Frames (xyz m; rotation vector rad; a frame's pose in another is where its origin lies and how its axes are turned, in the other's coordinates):
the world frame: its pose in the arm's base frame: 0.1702 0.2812 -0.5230 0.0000 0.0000 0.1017
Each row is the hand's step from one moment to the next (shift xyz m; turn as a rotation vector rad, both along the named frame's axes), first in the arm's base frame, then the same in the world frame.
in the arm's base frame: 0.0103 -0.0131 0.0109 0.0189 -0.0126 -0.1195
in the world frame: 0.0089 -0.0141 0.0109 0.0175 -0.0145 -0.1195
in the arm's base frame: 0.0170 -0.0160 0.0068 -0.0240 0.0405 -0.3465
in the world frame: 0.0153 -0.0176 0.0068 -0.0198 0.0427 -0.3465
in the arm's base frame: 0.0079 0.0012 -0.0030 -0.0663 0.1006 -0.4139
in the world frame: 0.0080 0.0004 -0.0030 -0.0557 0.1068 -0.4139
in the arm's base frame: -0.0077 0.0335 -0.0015 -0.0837 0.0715 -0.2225
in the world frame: -0.0043 0.0341 -0.0015 -0.0760 0.0796 -0.2225
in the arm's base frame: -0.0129 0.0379 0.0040 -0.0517 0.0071 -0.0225
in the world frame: -0.0090 0.0390 0.0040 -0.0507 0.0123 -0.0225
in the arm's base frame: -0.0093 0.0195 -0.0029 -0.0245 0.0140 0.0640
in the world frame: -0.0073 0.0203 -0.0029 -0.0230 0.0164 0.0640
